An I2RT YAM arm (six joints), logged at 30 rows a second.
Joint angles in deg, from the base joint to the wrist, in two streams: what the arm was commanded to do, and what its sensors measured. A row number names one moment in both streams.
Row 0, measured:
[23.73 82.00 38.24 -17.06 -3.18 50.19]
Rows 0 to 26, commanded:
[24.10 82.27 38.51 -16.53 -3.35 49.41]
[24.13 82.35 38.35 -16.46 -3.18 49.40]
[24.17 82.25 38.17 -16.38 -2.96 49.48]
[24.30 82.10 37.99 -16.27 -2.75 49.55]
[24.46 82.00 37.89 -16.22 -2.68 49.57]
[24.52 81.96 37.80 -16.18 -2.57 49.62]
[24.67 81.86 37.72 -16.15 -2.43 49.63]
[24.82 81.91 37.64 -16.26 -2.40 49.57]
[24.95 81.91 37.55 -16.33 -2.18 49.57]
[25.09 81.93 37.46 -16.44 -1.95 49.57]
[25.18 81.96 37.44 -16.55 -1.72 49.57]
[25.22 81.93 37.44 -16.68 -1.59 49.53]
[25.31 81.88 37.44 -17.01 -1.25 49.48]
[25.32 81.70 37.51 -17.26 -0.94 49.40]
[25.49 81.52 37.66 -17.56 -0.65 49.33]
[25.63 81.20 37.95 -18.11 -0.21 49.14]
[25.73 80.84 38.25 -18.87 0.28 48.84]
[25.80 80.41 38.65 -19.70 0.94 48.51]
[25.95 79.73 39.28 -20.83 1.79 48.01]
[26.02 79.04 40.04 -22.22 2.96 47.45]
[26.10 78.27 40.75 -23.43 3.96 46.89]
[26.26 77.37 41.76 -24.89 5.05 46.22]
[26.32 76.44 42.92 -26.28 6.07 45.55]
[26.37 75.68 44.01 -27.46 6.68 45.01]
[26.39 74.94 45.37 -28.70 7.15 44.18]
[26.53 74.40 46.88 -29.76 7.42 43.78]
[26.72 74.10 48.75 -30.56 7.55 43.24]
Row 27, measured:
[26.13 76.60 43.22 -26.94 3.99 45.98]
